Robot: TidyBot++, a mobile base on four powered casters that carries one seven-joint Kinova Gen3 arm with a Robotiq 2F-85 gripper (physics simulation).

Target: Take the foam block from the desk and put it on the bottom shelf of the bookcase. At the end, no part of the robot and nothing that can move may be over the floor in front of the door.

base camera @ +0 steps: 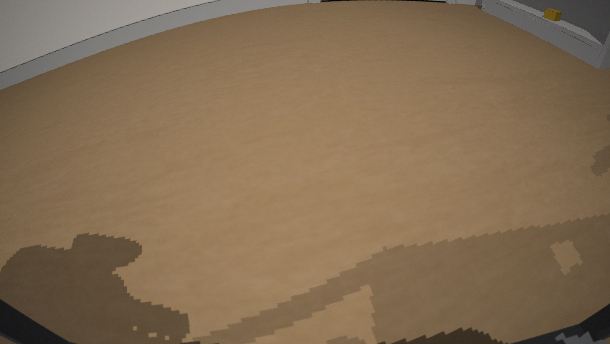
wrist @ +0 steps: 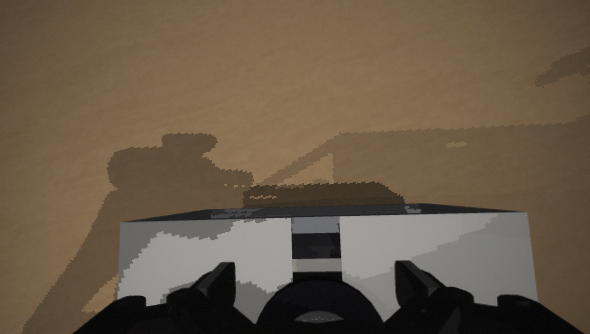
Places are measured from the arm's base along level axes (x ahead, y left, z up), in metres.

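Pixels of known places: gripper, fingertip midpoint: (wrist: 314,279).
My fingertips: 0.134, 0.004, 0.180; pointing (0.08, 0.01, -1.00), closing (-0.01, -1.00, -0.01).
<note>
Behind a point stands the place of what it marks, as x, y, z.
The foam block (base camera: 552,14) @(1.385, -1.172, -0.267), a small yellow-orange block, lies on the bottom shelf (base camera: 575,31) @(1.234, -1.201, -0.297) of the grey bookcase at the top right of the base camera view. My gripper (wrist: 314,279) @(0.134, 0.004, 0.180) is open and empty, with its two black fingers wide apart above the robot's own white base in the wrist view. The gripper is far from the block, which does not show in the wrist view. The desk does not show in either view.
A white wall (base camera: 100,22) @(1.451, 0.987, -0.252) with a grey skirting board (base camera: 125,37) @(1.465, 0.876, -0.367) runs along the upper left. A dark strip (base camera: 382,1) shows at the far top edge; I cannot tell what it is. The robot's shadows fall on the brown floor (base camera: 300,125) @(0.610, 0.027, -0.397) (wrist: 300,75) @(0.504, 0.021, -0.397).
</note>
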